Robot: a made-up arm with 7 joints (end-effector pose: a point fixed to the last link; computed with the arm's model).
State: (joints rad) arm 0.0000 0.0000 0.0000 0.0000 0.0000 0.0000 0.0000
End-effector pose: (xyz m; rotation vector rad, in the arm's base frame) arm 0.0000 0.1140 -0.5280 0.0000 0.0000 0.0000
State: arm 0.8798 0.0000 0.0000 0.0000 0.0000 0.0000 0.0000
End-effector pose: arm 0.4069 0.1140 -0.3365 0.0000 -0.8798 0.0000
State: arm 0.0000 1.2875 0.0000 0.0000 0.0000 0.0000 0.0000
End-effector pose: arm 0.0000 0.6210 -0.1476 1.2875 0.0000 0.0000
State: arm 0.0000 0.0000 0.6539 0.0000 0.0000 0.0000 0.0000
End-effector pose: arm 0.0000 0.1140 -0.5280 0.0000 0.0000 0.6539
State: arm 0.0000 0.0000 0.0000 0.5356 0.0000 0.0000 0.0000
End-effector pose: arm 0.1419 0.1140 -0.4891 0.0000 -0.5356 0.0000
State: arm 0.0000 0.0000 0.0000 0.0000 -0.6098 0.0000 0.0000
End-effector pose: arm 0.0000 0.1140 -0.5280 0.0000 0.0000 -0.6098
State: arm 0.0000 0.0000 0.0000 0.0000 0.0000 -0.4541 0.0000
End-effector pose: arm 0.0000 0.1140 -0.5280 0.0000 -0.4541 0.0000
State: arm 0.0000 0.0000 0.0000 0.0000 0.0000 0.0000 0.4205
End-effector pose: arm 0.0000 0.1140 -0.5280 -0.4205 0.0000 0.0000
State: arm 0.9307 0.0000 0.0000 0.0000 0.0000 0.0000 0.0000
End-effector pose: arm 0.4235 0.1140 -0.3154 0.0000 -0.9307 0.0000
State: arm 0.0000 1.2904 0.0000 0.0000 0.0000 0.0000 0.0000
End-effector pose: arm 0.0000 0.6214 -0.1461 1.2904 0.0000 0.0000
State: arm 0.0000 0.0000 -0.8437 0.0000 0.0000 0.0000 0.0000
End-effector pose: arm 0.0000 0.1140 -0.5280 0.0000 0.0000 -0.8437
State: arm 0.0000 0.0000 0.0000 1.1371 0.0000 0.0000 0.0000
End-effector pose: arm 0.2523 0.1140 -0.3668 0.0000 -1.1371 0.0000
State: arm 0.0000 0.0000 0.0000 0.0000 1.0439 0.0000 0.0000
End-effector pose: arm 0.0000 0.1140 -0.5280 0.0000 0.0000 1.0439
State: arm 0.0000 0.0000 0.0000 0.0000 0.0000 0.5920 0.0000
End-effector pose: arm 0.0000 0.1140 -0.5280 0.0000 0.5920 0.0000
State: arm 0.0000 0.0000 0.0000 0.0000 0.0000 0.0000 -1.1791
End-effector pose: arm 0.0000 0.1140 -0.5280 1.1791 0.0000 0.0000
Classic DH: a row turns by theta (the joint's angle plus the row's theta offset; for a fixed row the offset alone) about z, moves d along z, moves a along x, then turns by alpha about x. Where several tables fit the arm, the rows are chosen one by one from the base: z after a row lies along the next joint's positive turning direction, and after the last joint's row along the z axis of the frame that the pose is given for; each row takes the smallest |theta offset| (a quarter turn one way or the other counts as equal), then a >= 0, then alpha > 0; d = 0 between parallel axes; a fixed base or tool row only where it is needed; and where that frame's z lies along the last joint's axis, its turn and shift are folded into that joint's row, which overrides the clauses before.
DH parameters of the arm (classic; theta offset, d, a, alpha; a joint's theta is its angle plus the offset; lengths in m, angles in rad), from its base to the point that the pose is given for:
base (fixed): 0 0 0 1.5708
joint 1: 1.5708 -0.114 0 1.5708
joint 2: 1.5708 0 0 1.5708
joint 3: 1.5708 -0.25 0 1.5708
joint 4: 0 0 0 -1.5708
joint 5: 0 -0.278 0 -1.5708
joint 6: -1.5708 0 0 1.5708
joint 7: 1.5708 0 0 1.5708
tool (fixed): -1.5708 0 0 0

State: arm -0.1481 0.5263 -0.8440 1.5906 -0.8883 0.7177 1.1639
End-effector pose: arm 0.1361 0.0572 -0.3395 -0.1606 0.1860 -1.5706
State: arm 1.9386 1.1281 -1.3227 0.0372 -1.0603 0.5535 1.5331
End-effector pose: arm 0.2185 0.5866 0.0869 0.4191 0.3430 0.1391
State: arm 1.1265 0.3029 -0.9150 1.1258 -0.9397 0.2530 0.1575
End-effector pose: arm 0.4379 0.0344 -0.0390 1.3639 -1.4596 -1.5030
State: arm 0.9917 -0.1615 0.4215 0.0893 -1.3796 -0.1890 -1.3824
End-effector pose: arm 0.4490 0.0393 -0.2666 1.3812 -1.7299 0.0344
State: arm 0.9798 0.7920 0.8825 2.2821 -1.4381 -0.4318 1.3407
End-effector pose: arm 0.0184 0.2770 0.1488 2.0619 -0.5045 -0.3572
